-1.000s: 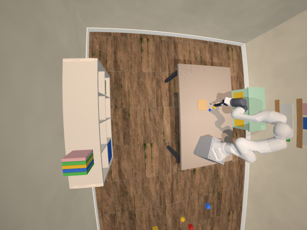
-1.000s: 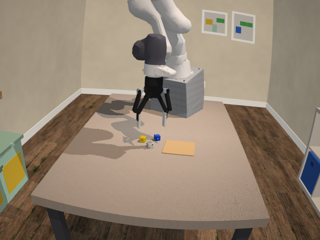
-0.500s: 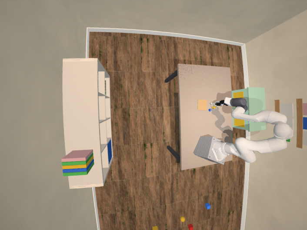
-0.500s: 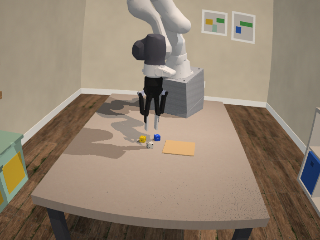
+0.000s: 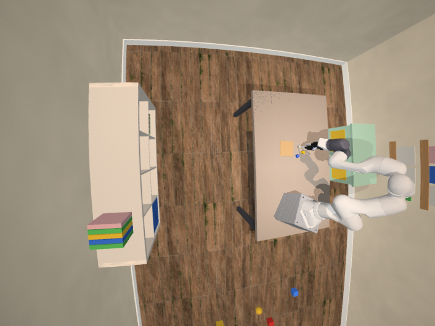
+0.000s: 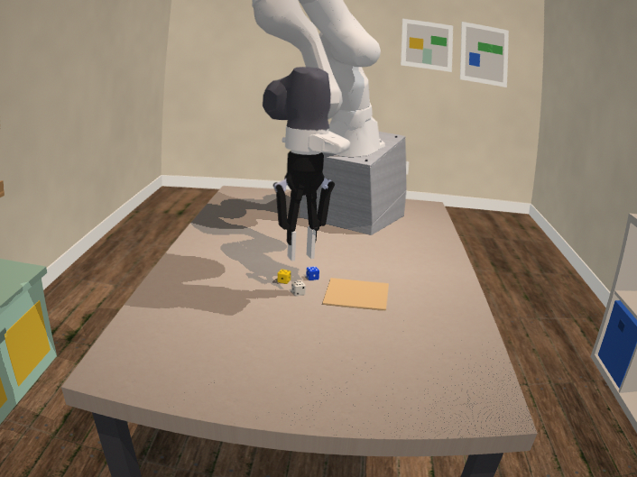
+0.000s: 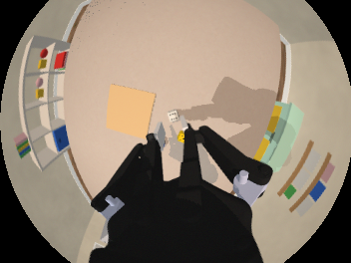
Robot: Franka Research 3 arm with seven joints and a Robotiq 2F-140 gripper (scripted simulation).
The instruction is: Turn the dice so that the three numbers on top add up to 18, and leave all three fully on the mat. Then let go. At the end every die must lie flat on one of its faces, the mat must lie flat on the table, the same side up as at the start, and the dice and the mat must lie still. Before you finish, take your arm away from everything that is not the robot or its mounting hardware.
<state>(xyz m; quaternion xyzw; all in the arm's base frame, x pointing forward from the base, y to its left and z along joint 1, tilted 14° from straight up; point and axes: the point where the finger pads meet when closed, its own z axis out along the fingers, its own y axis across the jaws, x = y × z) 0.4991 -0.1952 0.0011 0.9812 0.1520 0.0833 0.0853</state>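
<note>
Now: hand 11 cm above the white die. Also, from my hand: blue die 11 cm below, 8 cm behind, 4 cm to the left; yellow die 11 cm below, 6 cm behind, 3 cm to the right; mat 13 cm to the left, 12 cm below, 1 cm ahead.
</note>
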